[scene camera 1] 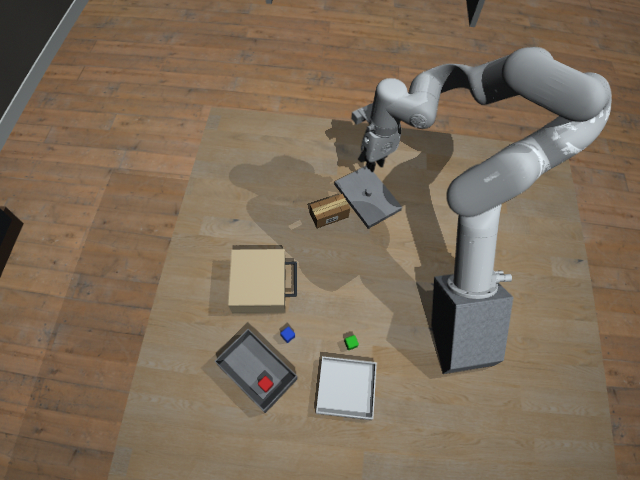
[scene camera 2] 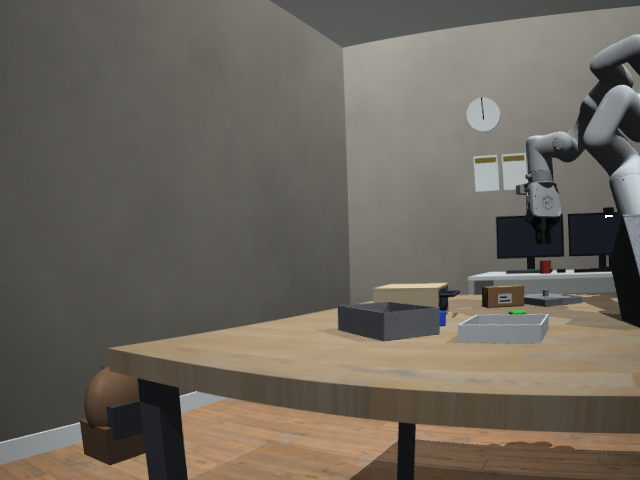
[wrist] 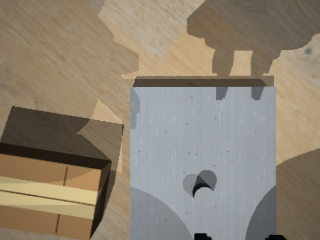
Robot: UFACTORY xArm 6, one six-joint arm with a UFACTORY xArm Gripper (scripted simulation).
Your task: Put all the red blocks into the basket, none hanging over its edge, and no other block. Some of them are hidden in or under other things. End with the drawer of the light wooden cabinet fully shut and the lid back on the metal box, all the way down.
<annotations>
white basket: scene camera 1; scene camera 2; not seen in the wrist view (out of frame)
light wooden cabinet: scene camera 1; scene camera 2; not seen in the wrist view (out of frame)
same spot on white basket: (scene camera 2: 478, 332) = (scene camera 1: 328, 414)
same spot on light wooden cabinet: (scene camera 2: 421, 294) = (scene camera 1: 270, 306)
</annotations>
